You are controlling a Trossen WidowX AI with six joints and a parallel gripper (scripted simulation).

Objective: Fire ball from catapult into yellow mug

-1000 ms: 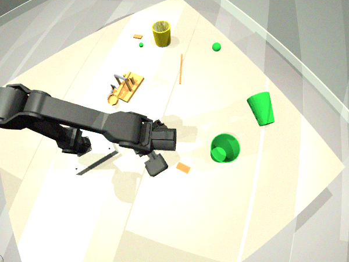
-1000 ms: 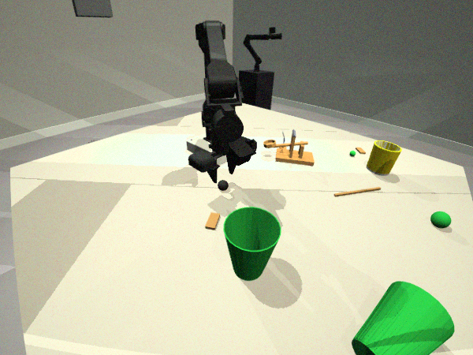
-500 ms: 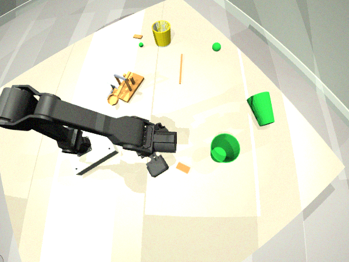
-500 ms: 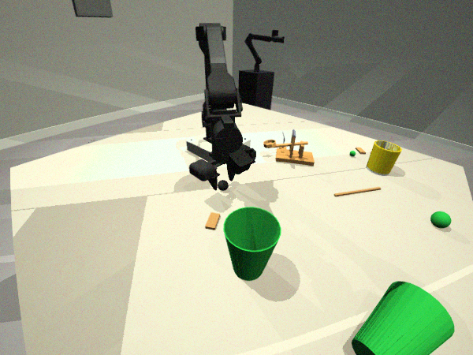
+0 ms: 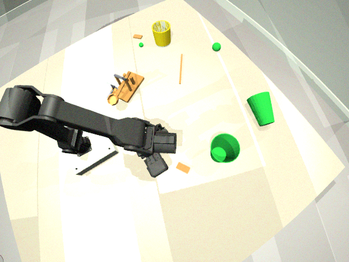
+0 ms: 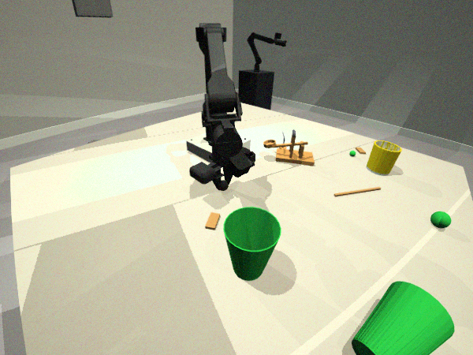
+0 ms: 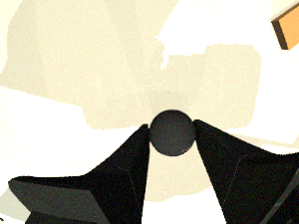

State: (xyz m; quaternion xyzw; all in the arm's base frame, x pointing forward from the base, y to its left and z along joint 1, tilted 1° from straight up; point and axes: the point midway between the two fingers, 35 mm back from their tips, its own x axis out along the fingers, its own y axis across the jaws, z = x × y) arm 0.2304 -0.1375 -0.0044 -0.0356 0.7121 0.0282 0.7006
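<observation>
The wooden catapult lies 31 cm to the left of my gripper tip, 4 cm above it and 1 cm behind it. Also, from my gripper tip: small green ball (54 cm to the left, 17 cm ahead); then black ball (1 cm above); then thin wooden stick (31 cm to the left, 29 cm ahead, 1 cm below).
</observation>
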